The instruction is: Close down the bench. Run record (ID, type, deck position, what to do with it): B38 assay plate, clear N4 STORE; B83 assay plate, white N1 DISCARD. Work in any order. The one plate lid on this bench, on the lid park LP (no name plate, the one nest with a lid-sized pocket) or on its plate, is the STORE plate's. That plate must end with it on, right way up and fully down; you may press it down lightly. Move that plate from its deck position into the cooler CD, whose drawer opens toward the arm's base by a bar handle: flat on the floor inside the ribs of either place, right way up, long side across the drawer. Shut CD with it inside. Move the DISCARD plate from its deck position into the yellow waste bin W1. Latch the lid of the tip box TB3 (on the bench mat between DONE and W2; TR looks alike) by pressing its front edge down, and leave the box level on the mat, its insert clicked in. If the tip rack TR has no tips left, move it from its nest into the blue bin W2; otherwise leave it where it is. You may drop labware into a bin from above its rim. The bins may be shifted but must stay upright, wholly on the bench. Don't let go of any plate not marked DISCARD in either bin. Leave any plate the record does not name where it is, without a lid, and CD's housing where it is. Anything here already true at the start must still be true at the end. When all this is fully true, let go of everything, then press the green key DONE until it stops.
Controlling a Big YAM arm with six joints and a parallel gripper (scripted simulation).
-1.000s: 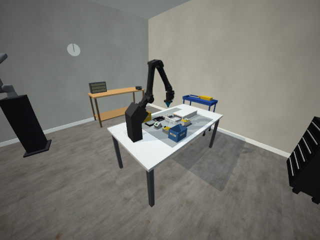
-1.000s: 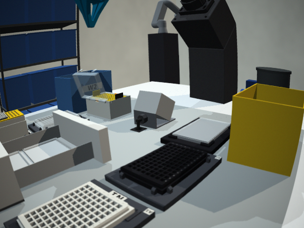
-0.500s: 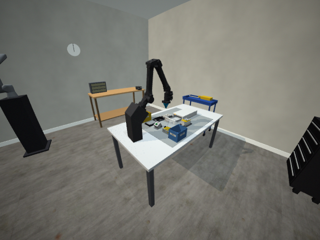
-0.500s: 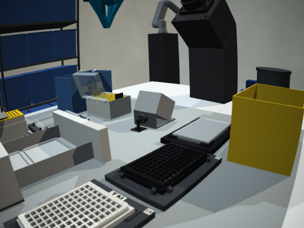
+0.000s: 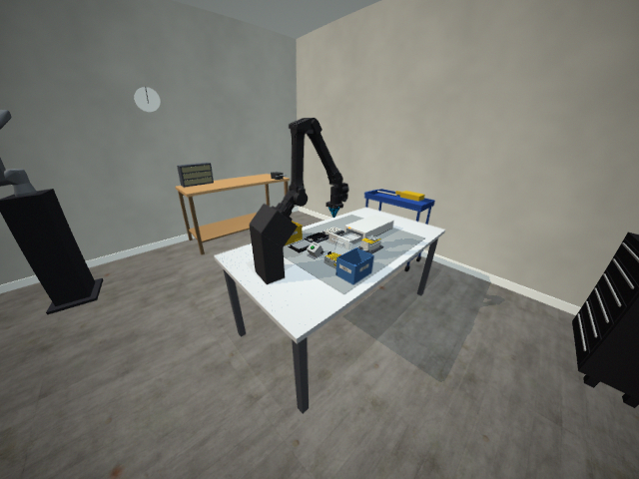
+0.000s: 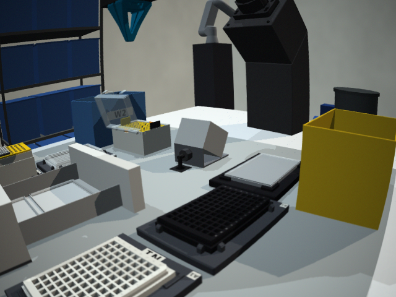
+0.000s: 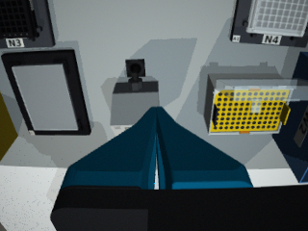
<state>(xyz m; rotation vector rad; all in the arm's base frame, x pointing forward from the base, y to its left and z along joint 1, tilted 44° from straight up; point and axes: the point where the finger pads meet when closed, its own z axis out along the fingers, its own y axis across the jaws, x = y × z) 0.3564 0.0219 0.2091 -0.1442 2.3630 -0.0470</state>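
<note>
Now: the tip box lid 150 mm to the right of my hand, 150 mm below it and 50 mm behind it. The rest, counted from my hand: grey done key housing (200 mm below, 150 mm behind, 10 mm to the left); then tip box TB3 (190 mm below, 160 mm to the right, 100 mm behind); then clear plate (230 mm below, 160 mm to the right, 70 mm ahead).
</note>
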